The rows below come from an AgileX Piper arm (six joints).
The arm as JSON. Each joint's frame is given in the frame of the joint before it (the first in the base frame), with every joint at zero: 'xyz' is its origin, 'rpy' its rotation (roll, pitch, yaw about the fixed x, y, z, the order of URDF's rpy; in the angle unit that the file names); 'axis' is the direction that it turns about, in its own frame. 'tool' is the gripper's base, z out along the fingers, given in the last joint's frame.
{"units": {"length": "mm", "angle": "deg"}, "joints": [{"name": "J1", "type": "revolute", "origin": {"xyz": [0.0, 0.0, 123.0], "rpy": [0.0, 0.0, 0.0]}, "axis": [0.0, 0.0, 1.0]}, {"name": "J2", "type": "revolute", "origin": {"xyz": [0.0, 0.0, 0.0], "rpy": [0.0, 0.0, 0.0]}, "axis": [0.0, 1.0, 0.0]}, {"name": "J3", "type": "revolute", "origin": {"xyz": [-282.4, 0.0, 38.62], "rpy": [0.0, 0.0, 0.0]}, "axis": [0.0, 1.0, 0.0]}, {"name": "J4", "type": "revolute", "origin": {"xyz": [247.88, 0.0, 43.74], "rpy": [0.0, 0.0, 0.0]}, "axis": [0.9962, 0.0, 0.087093]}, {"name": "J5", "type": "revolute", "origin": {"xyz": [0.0, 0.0, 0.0], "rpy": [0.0, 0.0, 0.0]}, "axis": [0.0, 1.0, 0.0]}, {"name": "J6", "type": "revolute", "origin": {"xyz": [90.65, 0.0, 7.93], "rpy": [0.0, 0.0, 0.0]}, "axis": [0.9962, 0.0, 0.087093]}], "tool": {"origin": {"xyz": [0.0, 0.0, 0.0], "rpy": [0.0, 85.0, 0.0]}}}
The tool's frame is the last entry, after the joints.
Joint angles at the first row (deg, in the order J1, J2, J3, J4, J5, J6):
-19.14 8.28 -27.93 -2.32 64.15 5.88
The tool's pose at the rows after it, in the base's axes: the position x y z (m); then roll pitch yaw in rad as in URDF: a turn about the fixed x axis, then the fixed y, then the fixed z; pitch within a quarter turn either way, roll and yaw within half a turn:
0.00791 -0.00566 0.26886 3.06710 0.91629 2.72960
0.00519 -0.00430 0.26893 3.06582 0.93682 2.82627
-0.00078 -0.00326 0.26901 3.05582 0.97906 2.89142
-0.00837 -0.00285 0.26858 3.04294 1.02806 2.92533
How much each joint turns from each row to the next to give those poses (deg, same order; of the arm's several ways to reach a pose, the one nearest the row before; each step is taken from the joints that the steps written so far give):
3.54 -2.25 0.00 0.00 0.17 0.00
5.51 -1.25 0.00 0.00 0.08 -0.16
4.19 -2.47 0.00 0.00 0.03 -0.02
2.55 -2.99 0.00 -0.01 0.15 -0.04

